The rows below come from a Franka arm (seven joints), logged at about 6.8 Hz.
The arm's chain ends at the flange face. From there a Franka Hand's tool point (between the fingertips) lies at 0.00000 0.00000 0.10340 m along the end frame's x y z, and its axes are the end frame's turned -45 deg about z.
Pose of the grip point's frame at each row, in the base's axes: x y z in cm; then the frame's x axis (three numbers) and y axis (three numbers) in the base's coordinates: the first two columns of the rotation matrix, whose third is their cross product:
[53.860, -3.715, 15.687, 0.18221, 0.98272, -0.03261, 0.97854, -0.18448, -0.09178]
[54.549, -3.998, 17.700, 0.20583, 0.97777, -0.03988, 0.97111, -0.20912, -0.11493]
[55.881, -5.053, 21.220, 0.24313, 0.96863, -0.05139, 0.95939, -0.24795, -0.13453]
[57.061, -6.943, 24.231, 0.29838, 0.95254, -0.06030, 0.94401, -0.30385, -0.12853]
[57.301, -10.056, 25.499, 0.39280, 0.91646, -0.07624, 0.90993, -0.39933, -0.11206]
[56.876, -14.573, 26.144, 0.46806, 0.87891, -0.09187, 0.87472, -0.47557, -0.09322]
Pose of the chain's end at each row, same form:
[54.855, -3.558, 25.978, 0.82077, 0.56444, -0.08796, 0.56309, -0.82534, -0.04184]
[55.797, -3.842, 27.963, 0.83222, 0.54352, -0.10947, 0.54113, -0.83926, -0.05307]
[57.360, -4.881, 31.452, 0.85031, 0.50960, -0.13147, 0.50647, -0.86025, -0.05879]
[58.516, -6.751, 34.466, 0.87850, 0.45869, -0.13352, 0.45653, -0.88840, -0.04825]
[58.678, -9.794, 35.744, 0.92117, 0.36567, -0.13315, 0.36567, -0.93040, -0.02533]
[58.175, -14.193, 36.395, 0.94949, 0.28520, -0.13088, 0.28755, -0.95776, -0.00095]

